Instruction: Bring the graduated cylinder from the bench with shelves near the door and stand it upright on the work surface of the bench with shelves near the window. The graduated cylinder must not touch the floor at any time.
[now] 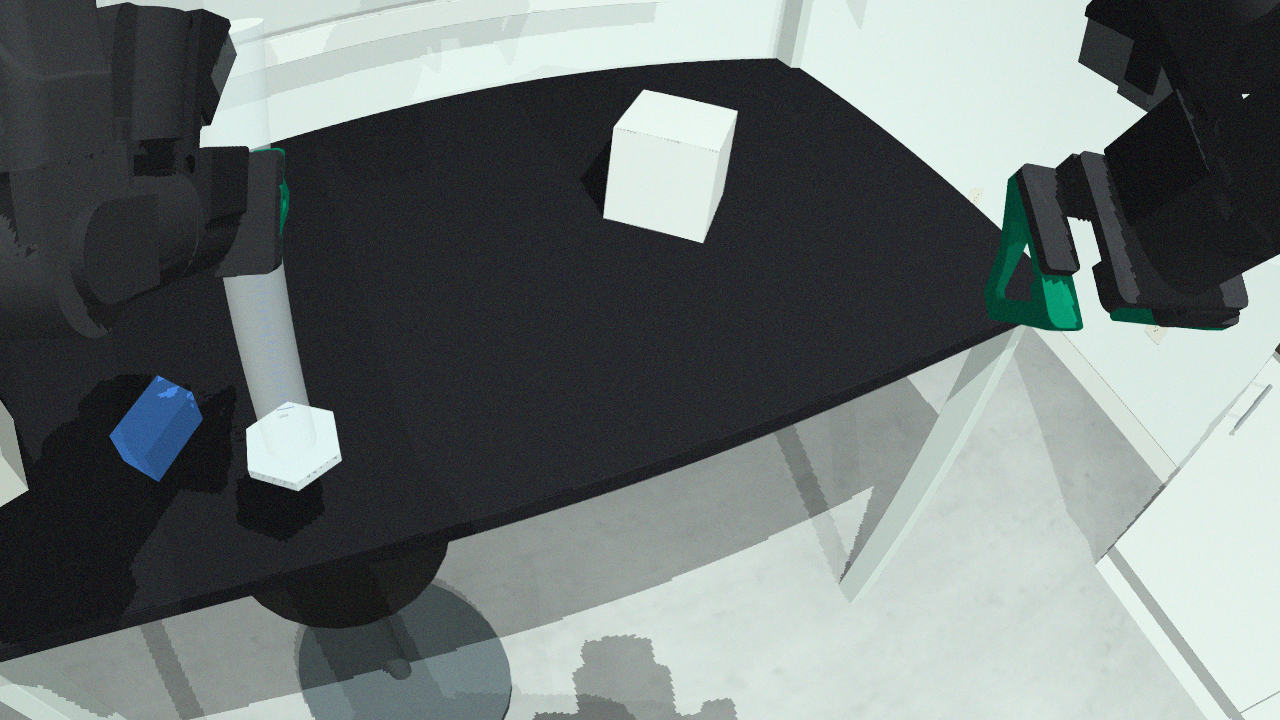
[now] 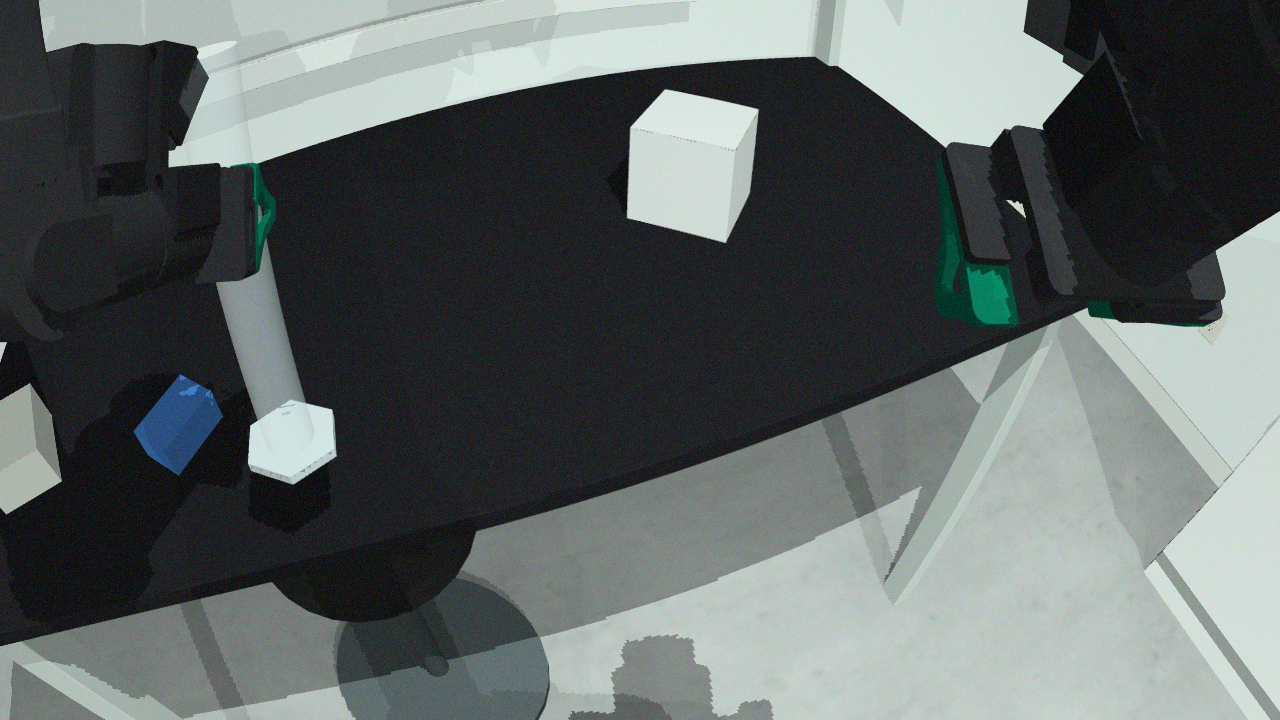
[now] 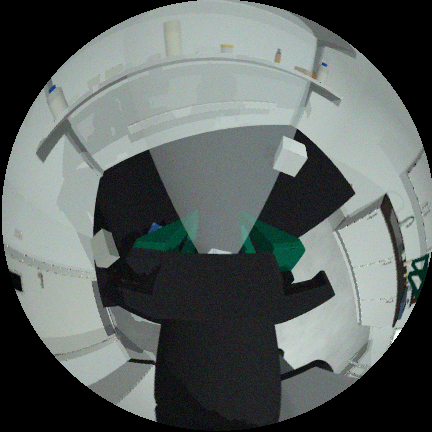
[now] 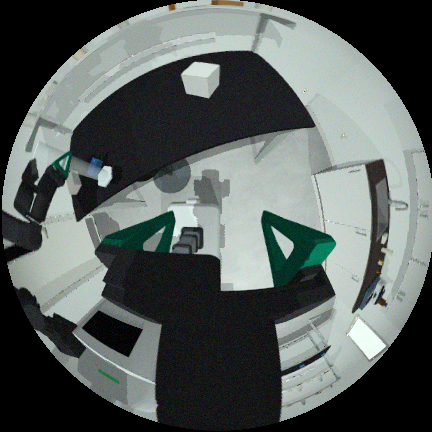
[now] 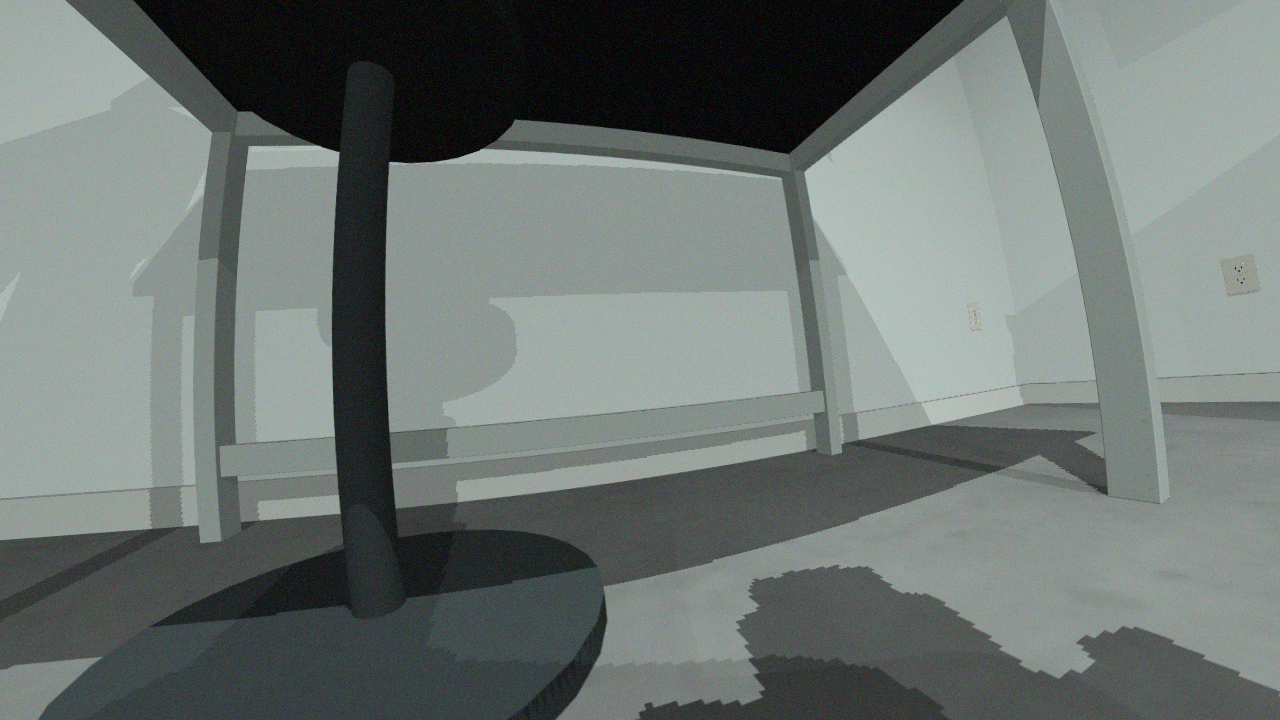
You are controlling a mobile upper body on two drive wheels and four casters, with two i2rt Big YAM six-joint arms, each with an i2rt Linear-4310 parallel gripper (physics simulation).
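Places are measured from the left arm's base along level axes (x ahead, y left, z up), in metres.
Pixels of known places: left gripper, between the fingertips: (image 1: pixel 257 203) (image 2: pixel 248 213) (image 3: pixel 217 214) (image 4: pixel 68 153); right gripper, between the fingertips: (image 1: pixel 1054 307) (image 2: pixel 1019 302) (image 4: pixel 217 214).
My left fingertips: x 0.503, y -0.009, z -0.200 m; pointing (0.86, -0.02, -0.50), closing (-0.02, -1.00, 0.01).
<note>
Ahead of a thing's pixels: the offset from my left fingertips to its top centre. "spot": to the spot under its first point. Level surfaces: height alone.
The graduated cylinder {dx -0.029, dy +0.000, dz +0.135 m} (image 1: pixel 265 340) (image 2: pixel 261 340) (image 3: pixel 215 190) (image 4: pixel 85 167) is clear and tall, with a white hexagonal base {spot: dx -0.069, dy -0.011, dz -0.163 m} (image 1: pixel 293 447) (image 2: pixel 291 443) (image 4: pixel 104 176). My left gripper (image 1: pixel 268 210) (image 2: pixel 259 219) (image 3: pixel 217 214) (image 4: pixel 68 153) is shut on its tube. The cylinder is roughly upright, a little tilted, base down, above the black bench top {dz -0.295 m} (image 1: pixel 537 313) (image 2: pixel 537 313) (image 4: pixel 150 115); a dark shadow lies below the base. My right gripper (image 1: pixel 1087 313) (image 2: pixel 1056 308) (image 4: pixel 217 214) is open and empty, beyond the bench's right end. I cannot tell which bench this is.
A blue block {dx +0.035, dy +0.206, dz -0.255 m} (image 1: pixel 156 429) (image 2: pixel 179 425) lies left of the base. A cream block {dx -0.021, dy +0.442, dz -0.237 m} (image 1: pixel 8 456) (image 2: pixel 26 447) is farther left. A large white cube {dx +0.416, dy -0.357, dz -0.165 m} (image 1: pixel 671 170) (image 2: pixel 689 170) stands toward the back. A stool's round foot (image 1: pixel 402 644) (image 5: pixel 358 644) is under the front edge. A wall shelf (image 3: pixel 190 60) holds bottles.
</note>
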